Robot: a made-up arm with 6 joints.
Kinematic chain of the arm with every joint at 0, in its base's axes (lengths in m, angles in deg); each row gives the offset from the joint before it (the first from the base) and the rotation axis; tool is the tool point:
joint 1: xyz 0 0 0.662 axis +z
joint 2: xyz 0.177 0 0 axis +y
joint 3: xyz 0 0 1.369 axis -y
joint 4: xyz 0 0 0.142 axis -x
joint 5: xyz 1.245 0 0 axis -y
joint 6: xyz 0.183 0 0 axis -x
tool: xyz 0 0 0
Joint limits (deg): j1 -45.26..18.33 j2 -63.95..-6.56 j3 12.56..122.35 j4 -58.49..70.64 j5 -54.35..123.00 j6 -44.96..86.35
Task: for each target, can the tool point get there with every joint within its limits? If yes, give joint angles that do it. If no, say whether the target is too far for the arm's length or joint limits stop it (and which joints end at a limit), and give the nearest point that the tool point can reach.
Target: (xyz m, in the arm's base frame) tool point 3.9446 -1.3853 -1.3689
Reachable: no: too far | nearest point 1.2265 -0.4307 2.4584 | short by 4.790 m
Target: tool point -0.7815 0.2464 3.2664
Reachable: yes | joints -14.58 -21.65 84.80 -40.43 -20.58 19.93
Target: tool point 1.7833 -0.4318 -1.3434
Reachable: no: joint limits stop it (at a limit: joint 2, joint 3, joint 5) | nearest point 1.2634 -0.3059 2.4584 | short by 3.839 m
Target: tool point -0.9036 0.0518 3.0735
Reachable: yes | joints -3.67 -44.21 44.10 -12.48 8.88 53.55
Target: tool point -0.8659 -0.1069 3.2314
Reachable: yes | joints 12.75 -24.39 76.99 52.15 36.92 -31.05
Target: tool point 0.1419 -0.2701 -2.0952
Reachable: no: joint limits stop it (at a limit: joint 1, joint 2, joint 3) | nearest point -2.0506 -0.6944 0.8398 | short by 3.688 m
